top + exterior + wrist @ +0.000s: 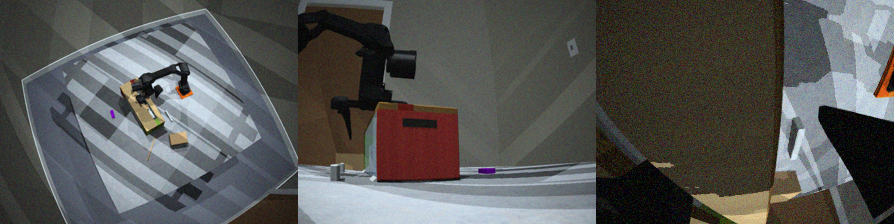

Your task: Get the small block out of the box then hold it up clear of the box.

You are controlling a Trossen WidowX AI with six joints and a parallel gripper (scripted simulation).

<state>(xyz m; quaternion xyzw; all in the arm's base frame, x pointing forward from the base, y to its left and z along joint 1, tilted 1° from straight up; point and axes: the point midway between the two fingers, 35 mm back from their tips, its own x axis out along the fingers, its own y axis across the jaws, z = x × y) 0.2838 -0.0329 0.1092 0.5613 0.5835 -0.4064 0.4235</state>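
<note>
The long box is 4 cm ahead of my gripper tip, 2 cm below it and 1 cm to the right of it. From my gripper tip the other things lie so: tan slab (32 cm to the left, 5 cm below, 4 cm behind); block (5 cm ahead, 3 cm to the left); thin stick (29 cm to the left, 16 cm ahead, 8 cm below).
</note>
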